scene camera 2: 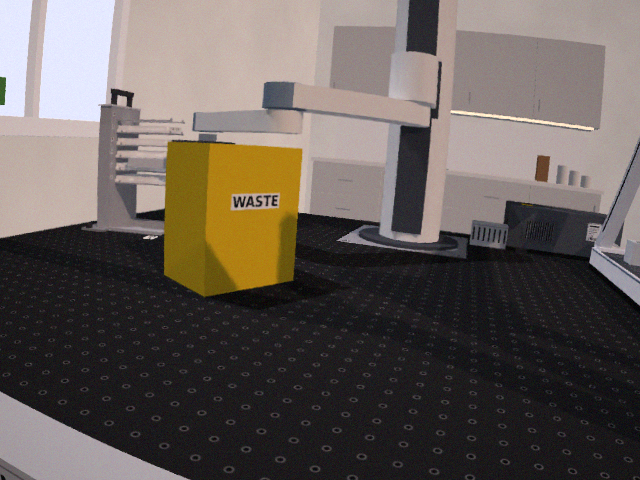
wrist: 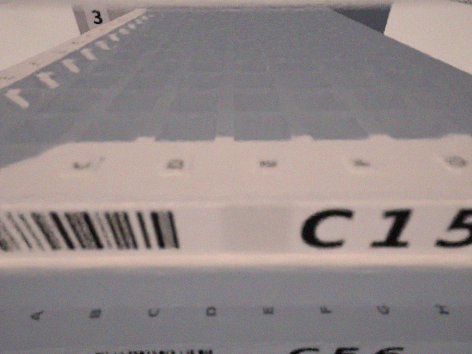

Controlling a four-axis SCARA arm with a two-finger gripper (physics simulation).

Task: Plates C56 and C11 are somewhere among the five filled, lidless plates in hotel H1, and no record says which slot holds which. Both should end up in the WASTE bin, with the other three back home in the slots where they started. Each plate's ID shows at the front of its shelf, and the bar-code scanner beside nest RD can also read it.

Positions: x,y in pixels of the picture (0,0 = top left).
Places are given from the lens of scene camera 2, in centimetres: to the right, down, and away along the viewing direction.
dark grey box [scene camera 2: 572,227]: 63, -3, 105
